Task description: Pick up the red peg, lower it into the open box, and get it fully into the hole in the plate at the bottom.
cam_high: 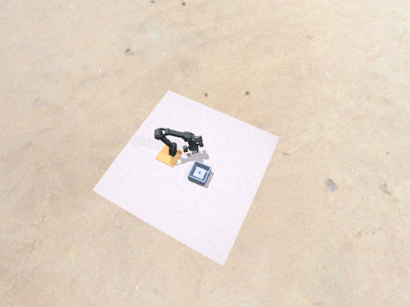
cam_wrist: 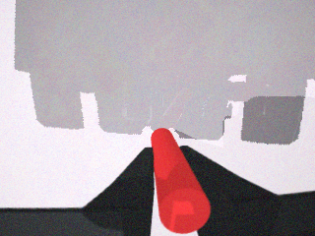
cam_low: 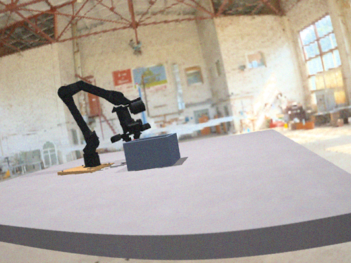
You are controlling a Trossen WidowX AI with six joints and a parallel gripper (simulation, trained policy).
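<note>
Now: gripper tip 190 mm to the left of the blue-grey box, 130 mm short of it and 10 mm above it. From my gripper tip the other things lie so: red peg: 10 mm above.
</note>
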